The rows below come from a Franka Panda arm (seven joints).
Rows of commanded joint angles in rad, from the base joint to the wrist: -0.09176 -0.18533 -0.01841 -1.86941 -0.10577 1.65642 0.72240; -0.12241 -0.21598 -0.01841 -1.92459 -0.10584 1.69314 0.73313; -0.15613 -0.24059 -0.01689 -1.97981 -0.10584 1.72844 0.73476; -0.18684 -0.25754 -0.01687 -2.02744 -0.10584 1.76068 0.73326; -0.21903 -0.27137 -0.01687 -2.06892 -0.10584 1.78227 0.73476; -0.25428 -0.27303 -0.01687 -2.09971 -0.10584 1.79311 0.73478; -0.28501 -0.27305 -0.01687 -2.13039 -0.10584 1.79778 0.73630; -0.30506 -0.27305 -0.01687 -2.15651 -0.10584 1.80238 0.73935; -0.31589 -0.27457 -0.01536 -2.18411 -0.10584 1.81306 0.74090; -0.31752 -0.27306 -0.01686 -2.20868 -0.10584 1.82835 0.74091; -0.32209 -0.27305 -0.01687 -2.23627 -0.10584 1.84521 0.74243; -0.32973 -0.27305 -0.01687 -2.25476 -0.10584 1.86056 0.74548; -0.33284 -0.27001 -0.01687 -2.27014 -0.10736 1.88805 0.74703; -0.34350 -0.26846 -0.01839 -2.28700 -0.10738 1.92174 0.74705; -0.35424 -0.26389 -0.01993 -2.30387 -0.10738 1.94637 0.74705; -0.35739 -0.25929 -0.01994 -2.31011 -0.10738 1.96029 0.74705; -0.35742 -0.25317 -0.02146 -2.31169 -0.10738 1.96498 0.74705; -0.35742 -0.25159 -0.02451 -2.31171 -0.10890 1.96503 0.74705
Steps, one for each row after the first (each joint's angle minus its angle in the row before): -0.03065 -0.03065 0.00000 -0.05518 -0.00007 0.03672 0.01073; -0.03372 -0.02461 0.00152 -0.05522 0.00000 0.03530 0.00163; -0.03071 -0.01695 0.00002 -0.04763 0.00000 0.03224 -0.00150; -0.03219 -0.01383 0.00000 -0.04148 0.00000 0.02159 0.00150; -0.03525 -0.00166 0.00000 -0.03079 0.00000 0.01084 0.00002; -0.03073 -0.00002 0.00000 -0.03068 0.00000 0.00467 0.00152; -0.02005 0.00000 0.00000 -0.02612 0.00000 0.00460 0.00305; -0.01083 -0.00152 0.00151 -0.02760 0.00000 0.01068 0.00155; -0.00163 0.00151 -0.00150 -0.02457 0.00000 0.01529 0.00001; -0.00457 0.00001 -0.00001 -0.02759 0.00000 0.01686 0.00152; -0.00764 0.00000 0.00000 -0.01849 0.00000 0.01535 0.00305; -0.00311 0.00304 0.00000 -0.01538 -0.00152 0.02749 0.00155; -0.01066 0.00155 -0.00152 -0.01686 -0.00002 0.03369 0.00002; -0.01074 0.00457 -0.00154 -0.01687 0.00000 0.02463 0.00000; -0.00315 0.00460 -0.00001 -0.00624 0.00000 0.01392 0.00000; -0.00003 0.00612 -0.00152 -0.00158 0.00000 0.00469 0.00000; 0.00000 0.00158 -0.00305 -0.00002 -0.00152 0.00005 0.00000
